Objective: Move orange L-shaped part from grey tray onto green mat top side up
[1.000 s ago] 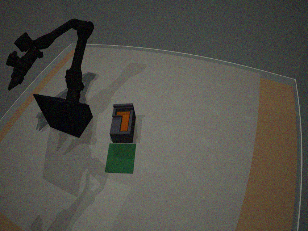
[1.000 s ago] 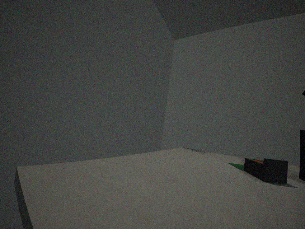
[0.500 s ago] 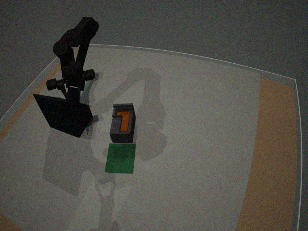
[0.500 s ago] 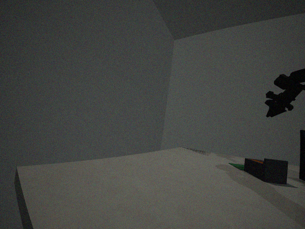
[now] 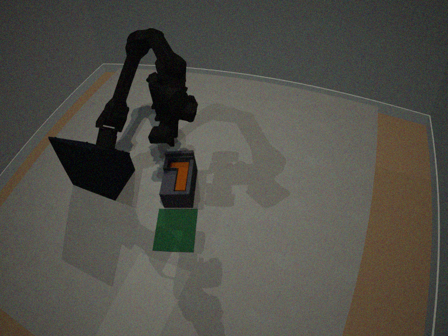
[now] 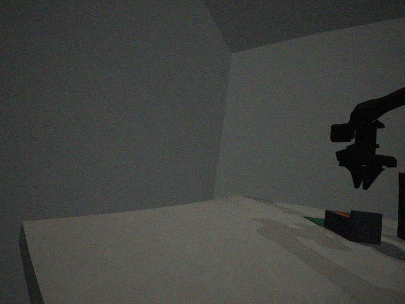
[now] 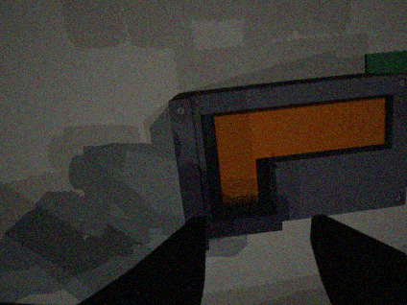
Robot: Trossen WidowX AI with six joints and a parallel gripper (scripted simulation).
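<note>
The orange L-shaped part lies 10 mm ahead of my gripper tip, 30 mm to the right of it and 110 mm below it. From my gripper tip the other things lie so: green mat: 70 mm ahead, 190 mm to the right, 170 mm below.
</note>
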